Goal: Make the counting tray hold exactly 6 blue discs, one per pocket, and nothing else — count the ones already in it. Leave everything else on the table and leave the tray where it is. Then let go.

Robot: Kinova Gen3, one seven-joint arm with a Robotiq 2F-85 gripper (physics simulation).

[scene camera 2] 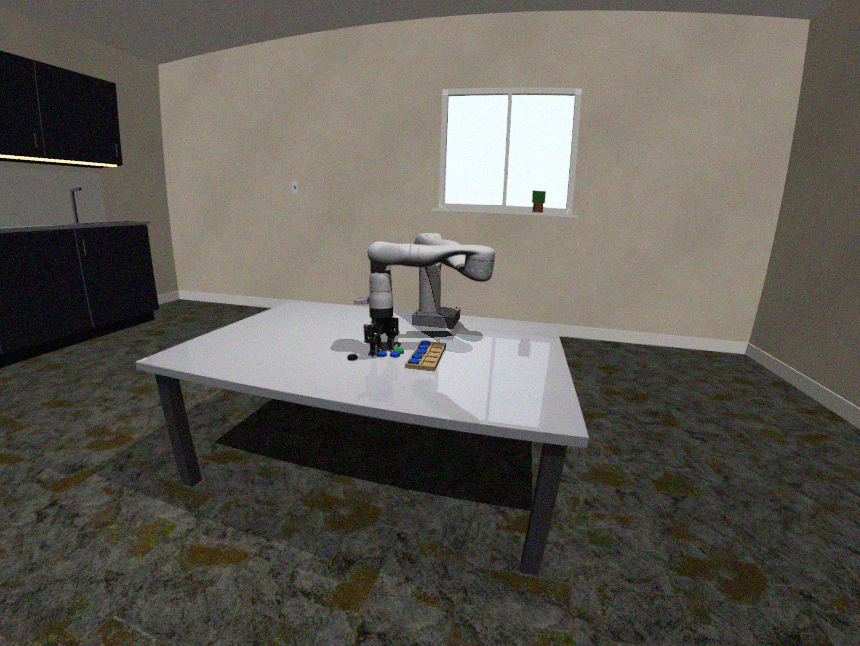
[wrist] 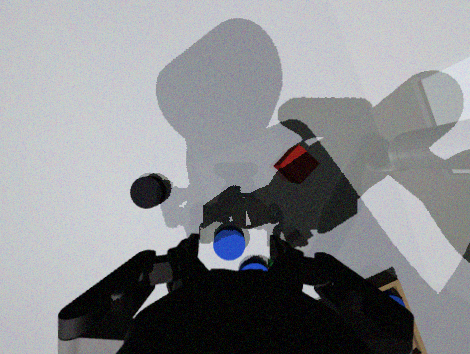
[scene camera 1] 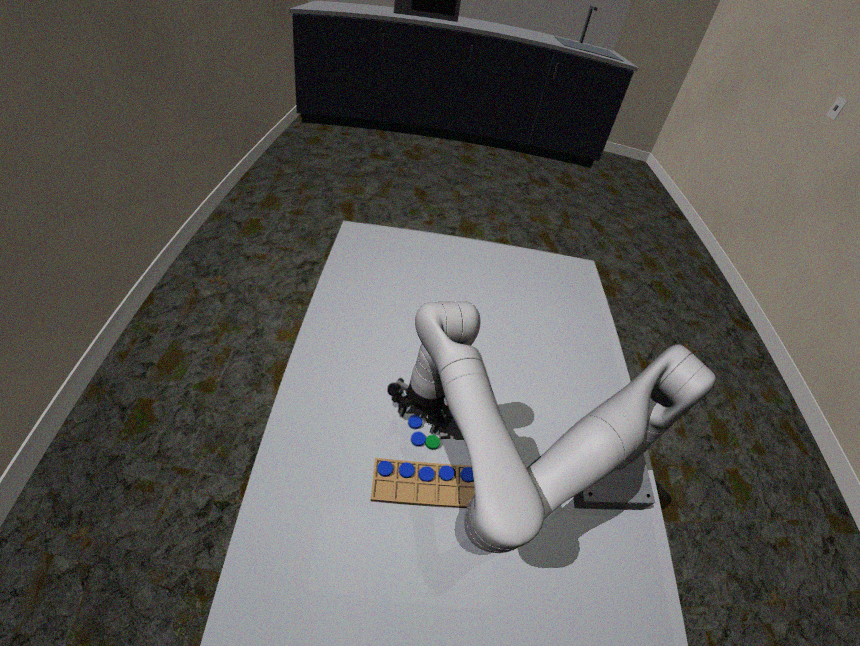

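The wooden counting tray (scene camera 1: 406,490) (scene camera 2: 429,360) (wrist: 418,344) has two rows of pockets. Several blue discs sit one per pocket in its far row in scene camera 1; the near-row pockets that show are bare. The arm hides the tray's right end there. Two loose blue discs lie beyond the tray: one (scene camera 1: 415,422) (scene camera 2: 381,353) (wrist: 229,244) and another (scene camera 1: 417,438) (scene camera 2: 394,354) (wrist: 254,268), partly hidden by the gripper in the wrist view. My gripper (scene camera 1: 422,415) (scene camera 2: 383,346) (wrist: 234,243) is open, low over the first loose disc, with gaps on both sides of it.
A green disc (scene camera 1: 432,442) (scene camera 2: 399,350) lies against the second loose blue disc. A black disc (scene camera 2: 352,357) (wrist: 149,191) lies off to the gripper's left in the wrist view. A red cube (wrist: 297,164) lies in shadow ahead and right. All rest on the white table (scene camera 1: 312,556) (scene camera 2: 278,375).
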